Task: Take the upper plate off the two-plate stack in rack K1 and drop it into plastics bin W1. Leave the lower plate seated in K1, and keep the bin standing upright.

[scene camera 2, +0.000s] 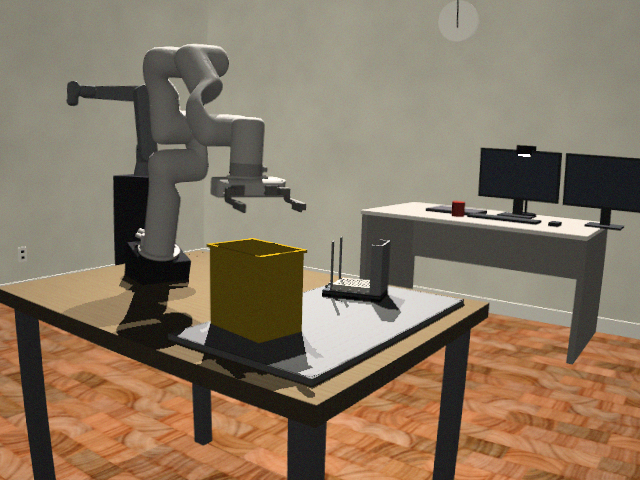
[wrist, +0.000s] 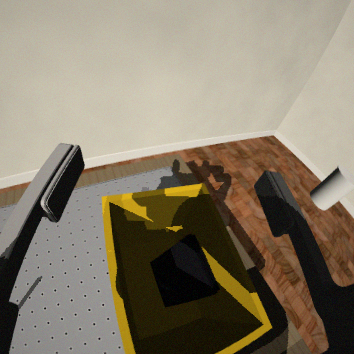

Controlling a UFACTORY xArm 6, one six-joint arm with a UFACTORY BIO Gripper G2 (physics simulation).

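Seen in the pictures: end effector, tool point: (scene camera 2: 269, 206) (wrist: 178, 193); arm's base, origin of the base link: (scene camera 2: 158, 251).
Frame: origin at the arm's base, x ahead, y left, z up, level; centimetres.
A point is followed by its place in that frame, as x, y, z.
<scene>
My gripper (scene camera 2: 268, 206) @[53.3, -29.0, 19.7] (wrist: 168, 194) @[53.3, -29.0, 19.7] is open and empty, above the yellow bin W1. The bin (scene camera 2: 255, 294) @[55.1, -37.6, 2.9] (wrist: 114, 265) @[53.8, -24.4, 10.9] stands upright on the board, its open top facing up. The black upper plate (wrist: 185, 272) @[49.2, -32.2, 1.8] lies inside the bin in the wrist view, looking tilted; its lower parts are in shadow and hard to make out. In the scene view the bin's walls hide it. Rack K1 (scene camera 2: 356, 295) @[61.3, 4.1, -5.9] stands on the board to the right of the bin, with thin posts and a tall grey upright. A pale lower plate (scene camera 2: 354, 283) @[59.2, 7.8, -3.7] sits low in the rack, apparently level.
The grey perforated board (scene camera 2: 372, 326) @[72.7, -15.8, -7.1] (wrist: 65, 280) @[59.8, -15.2, -7.1] lies on the wooden table (scene camera 2: 248, 384) @[63.3, -54.2, -8.7]. A second, dark arm (scene camera 2: 111, 93) stands behind my arm. A desk (scene camera 2: 403, 207) with monitors and a red mug (scene camera 2: 458, 208) stands at the back right.
</scene>
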